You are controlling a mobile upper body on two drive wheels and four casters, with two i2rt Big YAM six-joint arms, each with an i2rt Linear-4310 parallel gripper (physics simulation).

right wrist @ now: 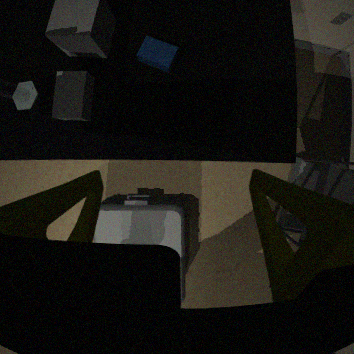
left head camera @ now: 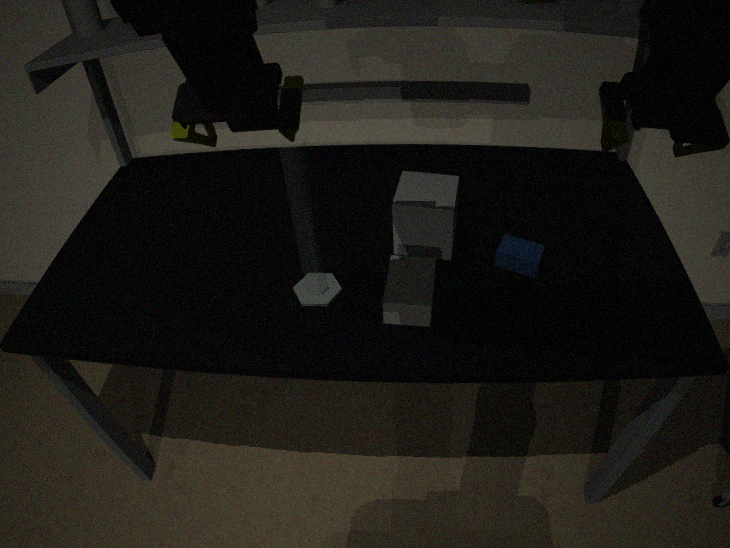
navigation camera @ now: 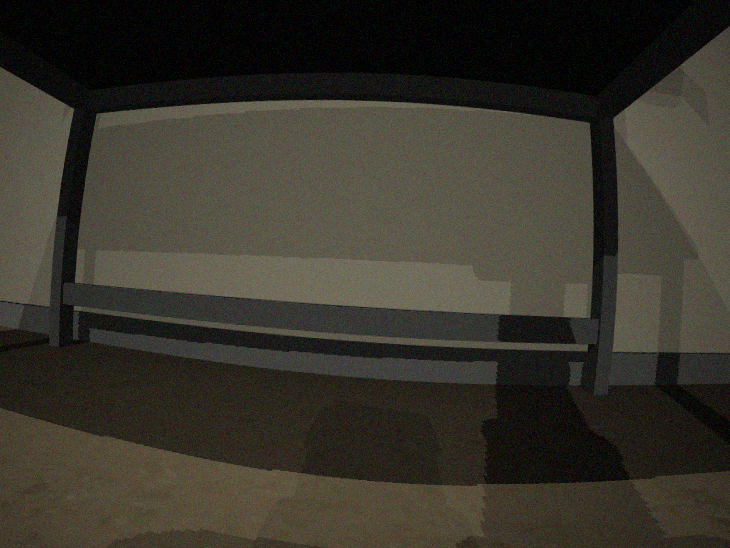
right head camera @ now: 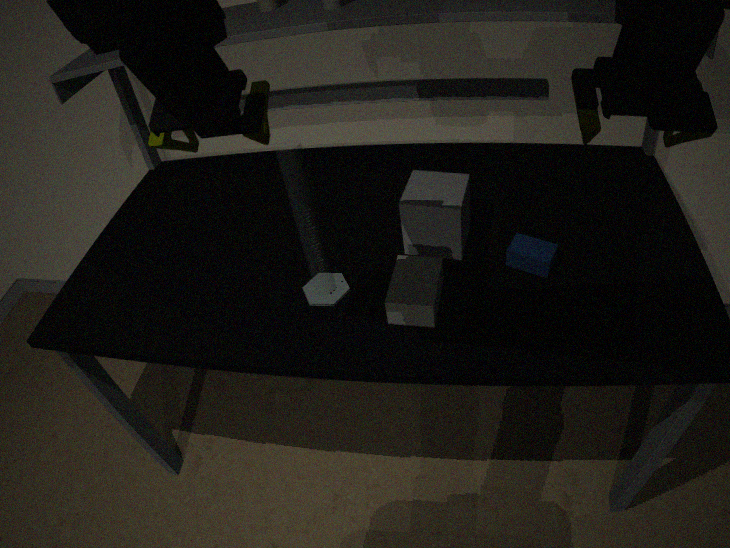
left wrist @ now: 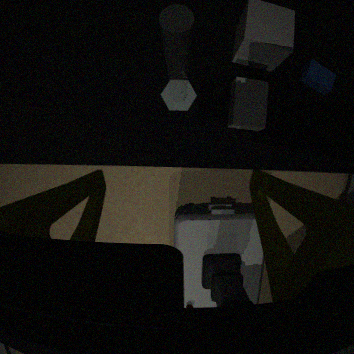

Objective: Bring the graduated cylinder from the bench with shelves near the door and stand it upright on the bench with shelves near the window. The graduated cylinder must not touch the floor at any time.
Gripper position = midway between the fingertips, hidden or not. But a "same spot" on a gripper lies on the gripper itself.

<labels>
my left gripper: left head camera; right head camera; left wrist 177, 177; not seen in the right wrist view (out of frame); not seen in the navigation camera view (out of frame)
my right gripper: right wrist 175, 177; left head camera; right head camera; not seen in the navigation camera view (out of frame); not seen in the left wrist view (out of frame)
same spot on my right gripper: point(right head camera: 584, 84) = point(left head camera: 613, 97)
same spot on my left gripper: point(right head camera: 253, 124) = point(left head camera: 291, 120)
</labels>
